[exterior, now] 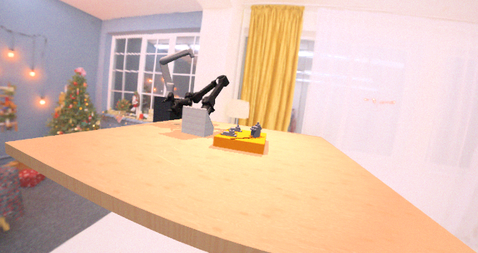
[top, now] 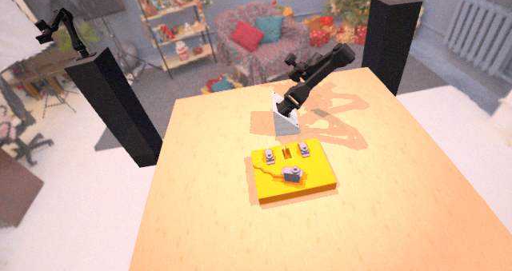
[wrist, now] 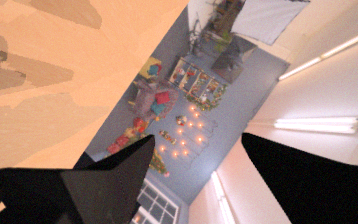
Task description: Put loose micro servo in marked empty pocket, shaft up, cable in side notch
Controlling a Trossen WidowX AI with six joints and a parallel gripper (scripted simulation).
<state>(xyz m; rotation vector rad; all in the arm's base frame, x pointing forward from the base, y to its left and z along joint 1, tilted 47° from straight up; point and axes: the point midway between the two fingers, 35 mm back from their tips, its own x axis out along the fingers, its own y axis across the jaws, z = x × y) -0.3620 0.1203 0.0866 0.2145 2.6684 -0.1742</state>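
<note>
The orange deck is 700 mm ahead of my gripper tip, 150 mm to the right of it and 100 mm below it.
</note>
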